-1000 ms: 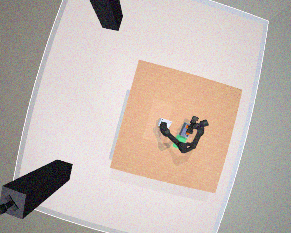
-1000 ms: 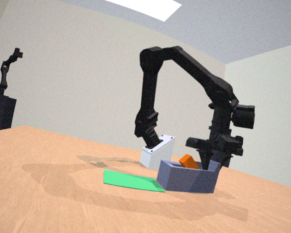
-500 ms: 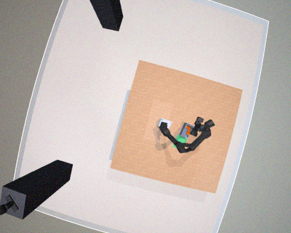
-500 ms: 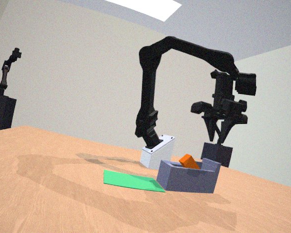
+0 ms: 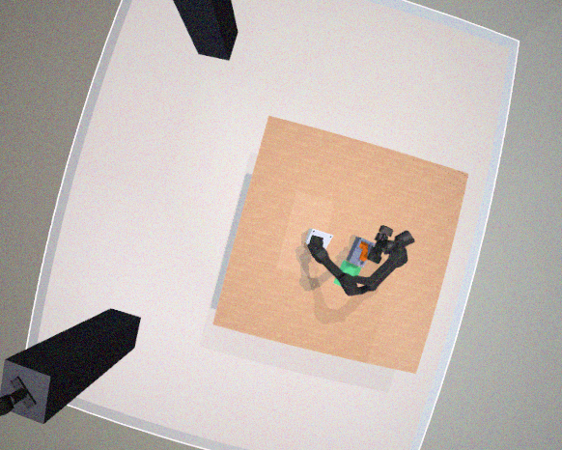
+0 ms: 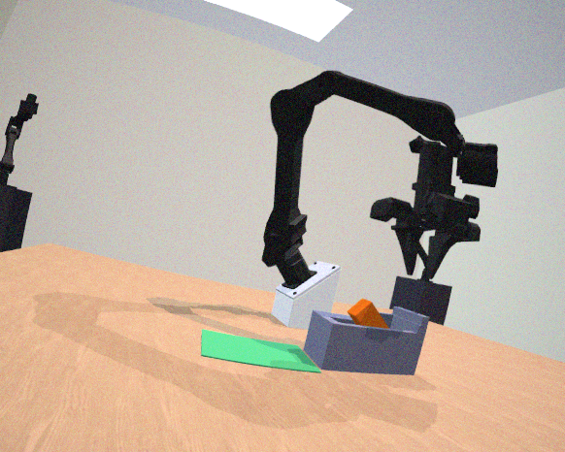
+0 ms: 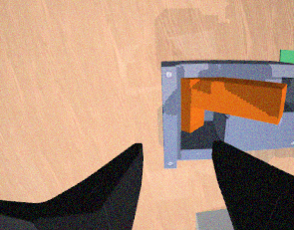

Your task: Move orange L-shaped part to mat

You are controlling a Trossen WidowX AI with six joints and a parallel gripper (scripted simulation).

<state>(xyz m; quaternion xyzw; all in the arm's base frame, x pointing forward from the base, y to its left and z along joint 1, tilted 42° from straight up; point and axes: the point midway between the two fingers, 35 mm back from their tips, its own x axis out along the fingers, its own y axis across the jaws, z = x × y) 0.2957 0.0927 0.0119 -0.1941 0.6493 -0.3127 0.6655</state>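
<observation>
The orange L-shaped part is 10 cm below my gripper tip, 4 cm to the right of it and 2 cm behind it. The rest, counted from my gripper tip: green mat: 22 cm to the right, 16 cm below, 4 cm behind.
</observation>
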